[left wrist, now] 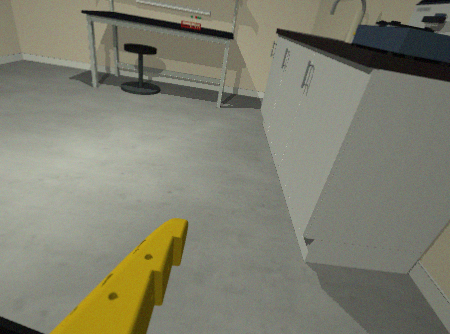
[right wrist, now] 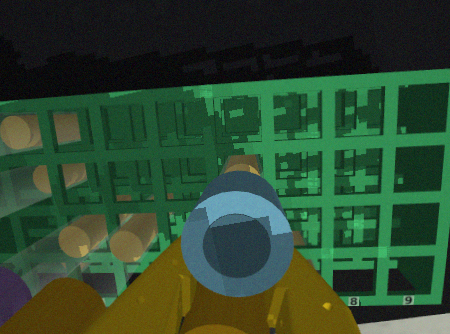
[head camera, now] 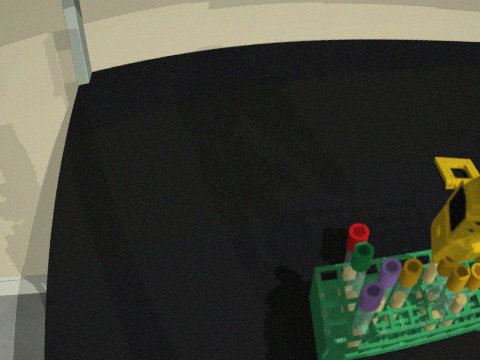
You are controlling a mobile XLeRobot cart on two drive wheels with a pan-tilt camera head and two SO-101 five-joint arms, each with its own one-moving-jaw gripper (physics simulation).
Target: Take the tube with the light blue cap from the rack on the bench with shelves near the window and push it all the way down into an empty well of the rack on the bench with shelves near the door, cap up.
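Frame: origin at the left arm's base, x back, y left, z down, level; metres.
Where they show: left hand, tool point: (left wrist: pixel 185 237); right hand, tool point: (right wrist: pixel 211 244) (head camera: pixel 437 258).
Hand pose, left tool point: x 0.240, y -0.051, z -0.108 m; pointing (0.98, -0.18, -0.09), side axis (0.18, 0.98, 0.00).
Note:
Each offset is from my left tool point to the top centre of the thing. "*": to the spot under its first point.
The tube with the light blue cap @(dx -0.519, dy -0.282, dz +0.002 m) (right wrist: pixel 240 202) stands cap up in the green rack @(dx -0.506, dy -0.261, dz +0.064 m) (head camera: pixel 320 320) (right wrist: pixel 327 170), large at the lower middle of the right wrist view. Its cap does not show in the head view. My right gripper (right wrist: pixel 237 247) is shut on this tube, with a yellow jaw against each side at the cap. In the head view its yellow body stands over the rack's back edge at the right, and its tips are hidden. My left gripper (left wrist: pixel 177 232) is fully open, with one notched jaw in view, above the floor. A small red rack (left wrist: pixel 191 25) stands on a far bench (left wrist: pixel 160 26).
Tubes with red @(* dx -0.529, dy -0.191, dz +0.002 m) (head camera: pixel 358 235), green @(dx -0.512, dy -0.195, dz +0.002 m) (head camera: pixel 362 255), purple @(dx -0.492, dy -0.218, dz +0.002 m) (head camera: pixel 390 272) (right wrist: pixel 10 297) and orange @(dx -0.492, dy -0.239, dz +0.002 m) (head camera: pixel 411 271) (right wrist: pixel 60 305) caps stand around the grip. A grey post (head camera: pixel 77 47) rises at the black bench's back left corner. A stool (left wrist: pixel 140 67) and white cabinet (left wrist: pixel 370 170) show beyond the left gripper.

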